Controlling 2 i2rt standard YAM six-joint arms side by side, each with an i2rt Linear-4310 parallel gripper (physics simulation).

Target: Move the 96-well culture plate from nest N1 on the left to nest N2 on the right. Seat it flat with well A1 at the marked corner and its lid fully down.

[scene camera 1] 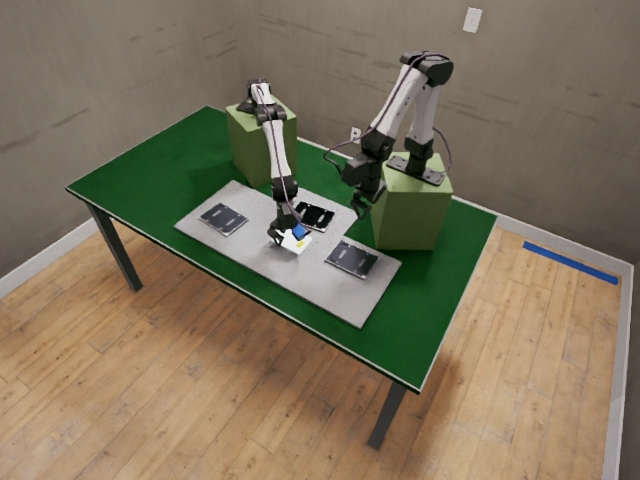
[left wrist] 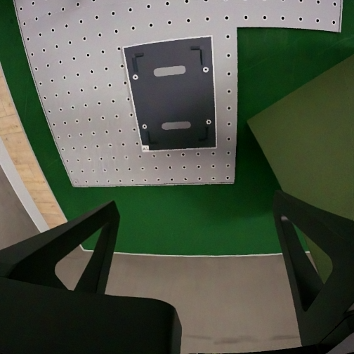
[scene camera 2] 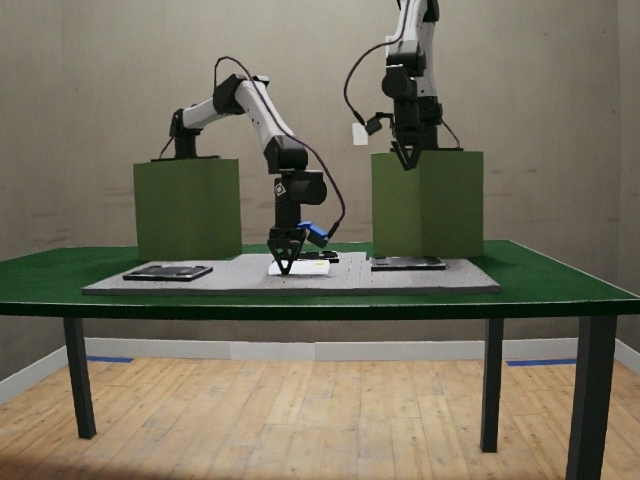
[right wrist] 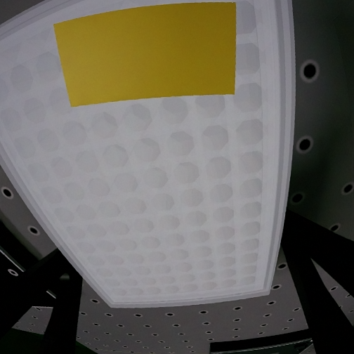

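Note:
The white lidded 96-well plate point(scene camera 1: 289, 248) point(scene camera 2: 306, 268) point(right wrist: 165, 175), with a yellow label, is at the middle of the grey board, outside the dark nests. My right gripper point(scene camera 1: 283, 238) point(scene camera 2: 285, 272) point(right wrist: 173, 238) is low at the plate, open, with one finger beside each long edge; the plate hides parts of the fingertips. The left nest point(scene camera 1: 223, 218) point(scene camera 2: 168, 272) and right nest point(scene camera 1: 351, 258) point(scene camera 2: 407, 264) point(left wrist: 175, 100) are empty. A small A1 mark shows at the right nest's corner in the left wrist view. My left gripper point(scene camera 1: 361, 208) point(scene camera 2: 409, 166) point(left wrist: 192, 204) is open, high above the table.
A black holder point(scene camera 1: 315, 215) is behind the plate on the perforated board point(scene camera 1: 330, 294) point(scene camera 2: 289, 290) point(left wrist: 100, 165). Green blocks point(scene camera 1: 413, 219) point(scene camera 1: 250, 147) point(scene camera 2: 188, 209) point(scene camera 2: 426, 206) carry the arms. The right nest lies close to the block at the picture's right.

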